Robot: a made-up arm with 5 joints. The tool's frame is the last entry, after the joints.
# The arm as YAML. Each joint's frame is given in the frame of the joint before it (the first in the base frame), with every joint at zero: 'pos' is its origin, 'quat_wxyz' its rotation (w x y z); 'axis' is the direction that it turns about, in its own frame. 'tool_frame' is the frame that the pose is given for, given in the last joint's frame.
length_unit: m
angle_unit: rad
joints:
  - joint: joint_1
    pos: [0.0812, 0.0, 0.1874]
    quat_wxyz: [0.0, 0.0, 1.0, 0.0]
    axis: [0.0, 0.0, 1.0]
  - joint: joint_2
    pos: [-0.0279, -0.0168, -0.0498]
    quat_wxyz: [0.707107, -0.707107, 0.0, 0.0]
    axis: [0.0, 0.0, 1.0]
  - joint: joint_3
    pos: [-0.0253, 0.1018, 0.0]
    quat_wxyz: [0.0, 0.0, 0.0, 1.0]
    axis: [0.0, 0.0, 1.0]
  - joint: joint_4
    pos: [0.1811, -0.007, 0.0]
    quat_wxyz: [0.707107, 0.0, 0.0, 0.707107]
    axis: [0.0, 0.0, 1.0]
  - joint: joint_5
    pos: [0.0, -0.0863, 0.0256]
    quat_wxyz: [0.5, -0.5, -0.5, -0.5]
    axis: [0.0, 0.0, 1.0]
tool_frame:
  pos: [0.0, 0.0, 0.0]
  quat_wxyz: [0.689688, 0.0, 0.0, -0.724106]
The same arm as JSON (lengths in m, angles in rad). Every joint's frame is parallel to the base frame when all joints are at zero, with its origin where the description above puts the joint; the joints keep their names.
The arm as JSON. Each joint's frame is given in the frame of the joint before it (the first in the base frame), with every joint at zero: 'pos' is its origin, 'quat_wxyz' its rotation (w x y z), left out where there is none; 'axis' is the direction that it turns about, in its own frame. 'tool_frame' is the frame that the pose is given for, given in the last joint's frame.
{
  "length_unit": "m",
  "angle_unit": "rad",
  "joints": [
    {
      "joint": "joint_1",
      "pos": [
        0.0812,
        0.0,
        0.1874
      ],
      "axis": "-z"
    },
    {
      "joint": "joint_2",
      "pos": [
        0.0279,
        -0.0168,
        0.0498
      ],
      "axis": "+y"
    },
    {
      "joint": "joint_3",
      "pos": [
        0.0253,
        0.0,
        0.1018
      ],
      "axis": "+y"
    },
    {
      "joint": "joint_4",
      "pos": [
        0.1811,
        0.0,
        0.007
      ],
      "axis": "+y"
    },
    {
      "joint": "joint_5",
      "pos": [
        0.0863,
        0.0256,
        0.0
      ],
      "axis": "-x"
    }
  ],
  "tool_frame": {
    "pos": [
      0.0,
      0.0,
      0.0
    ],
    "quat_wxyz": [
      0.706897,
      0.017209,
      -0.706897,
      -0.017209
    ]
  }
}

